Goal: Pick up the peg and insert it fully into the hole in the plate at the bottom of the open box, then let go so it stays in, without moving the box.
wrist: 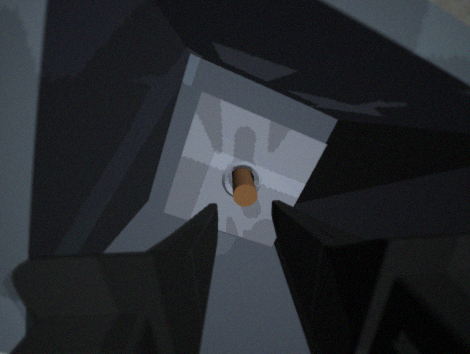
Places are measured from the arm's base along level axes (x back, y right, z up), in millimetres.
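Pixels of known places: gripper, fingertip midpoint: (244, 209).
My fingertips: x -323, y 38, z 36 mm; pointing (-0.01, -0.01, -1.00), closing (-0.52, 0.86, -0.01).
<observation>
Ahead of a thing's pixels: the offset from my fingertips to its top centre. "*": to the spot under its first point.
The orange-brown peg {dx -7, dy -4, dz -1 mm} (245, 194) stands in the ringed hole {* dx +0, dy -12, dz -30 mm} (226, 181) of the pale square plate {dx -6, dy -3, dz -28 mm} (295, 150), its upper part sticking out above the plate. It looks close to upright; how deep it sits cannot be told exactly. My gripper (244, 209) is open, with one dark fingertip on each side of the view below the peg and a gap between them. It holds nothing and is apart from the peg. The plate lies on the grey bottom of the open box {dx -6, dy -3, dz +49 mm} (255, 92).
Dark inner walls of the box rise on the left, at the top and on the right around the plate. Lighter grey rims of the box show along the left edge and in the top right corner.
</observation>
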